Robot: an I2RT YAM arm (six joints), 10 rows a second.
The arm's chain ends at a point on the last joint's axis. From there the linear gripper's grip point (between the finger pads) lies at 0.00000 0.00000 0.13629 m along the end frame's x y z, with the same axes.
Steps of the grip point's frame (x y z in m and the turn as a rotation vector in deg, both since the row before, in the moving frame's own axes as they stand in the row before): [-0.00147 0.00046 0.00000 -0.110 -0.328 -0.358]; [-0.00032 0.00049 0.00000 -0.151 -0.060 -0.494]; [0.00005 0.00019 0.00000 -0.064 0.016 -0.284]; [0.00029 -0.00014 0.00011 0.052 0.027 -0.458]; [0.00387 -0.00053 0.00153 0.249 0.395 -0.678]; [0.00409 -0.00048 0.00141 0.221 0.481 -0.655]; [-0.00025 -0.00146 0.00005 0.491 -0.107 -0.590]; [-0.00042 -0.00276 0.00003 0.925 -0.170 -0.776]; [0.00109 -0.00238 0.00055 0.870 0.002 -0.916]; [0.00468 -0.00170 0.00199 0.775 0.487 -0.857]
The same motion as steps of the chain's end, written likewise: [-0.00069 0.00020 0.00000 -0.110 -0.328 -0.358]; [-0.00018 0.00013 0.00000 -0.151 -0.060 -0.494]; [0.00001 0.00004 0.00000 -0.064 0.016 -0.284]; [0.00023 -0.00002 0.00011 0.052 0.027 -0.458]; [0.00293 0.00007 0.00153 0.249 0.395 -0.678]; [0.00295 0.00005 0.00142 0.221 0.481 -0.655]; [0.00001 -0.00029 0.00006 0.491 -0.107 -0.590]; [0.00000 -0.00056 0.00005 0.925 -0.170 -0.776]; [0.00110 -0.00031 0.00057 0.870 0.002 -0.916]; [0.00354 0.00015 0.00201 0.775 0.487 -0.857]
